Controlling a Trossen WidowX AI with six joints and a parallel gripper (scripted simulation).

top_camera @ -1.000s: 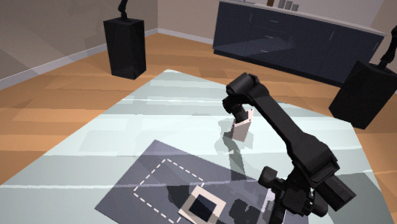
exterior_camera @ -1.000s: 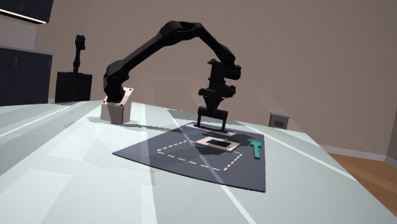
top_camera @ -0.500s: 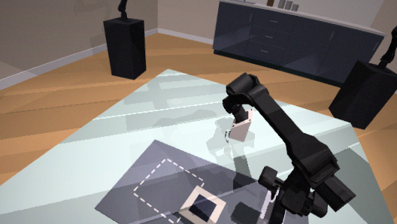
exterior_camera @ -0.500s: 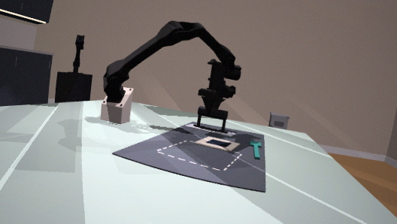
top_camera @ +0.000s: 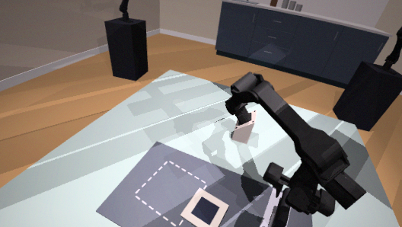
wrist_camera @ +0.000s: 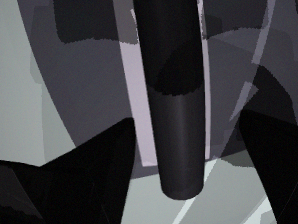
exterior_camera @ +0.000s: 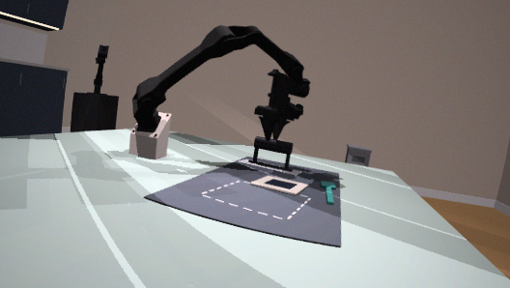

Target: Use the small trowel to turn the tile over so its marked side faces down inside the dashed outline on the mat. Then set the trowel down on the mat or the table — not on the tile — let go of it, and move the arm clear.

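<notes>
Now: the trowel 3 cm ahead of my gripper tip and 5 cm below it. The rest, counted from my gripper tip: dark mat: 4 cm ahead, 20 cm to the right, 10 cm below; then teal t-shaped piece: 18 cm ahead, 20 cm to the right, 8 cm below; then square peach tile: 5 cm ahead, 23 cm to the right, 8 cm below.
</notes>
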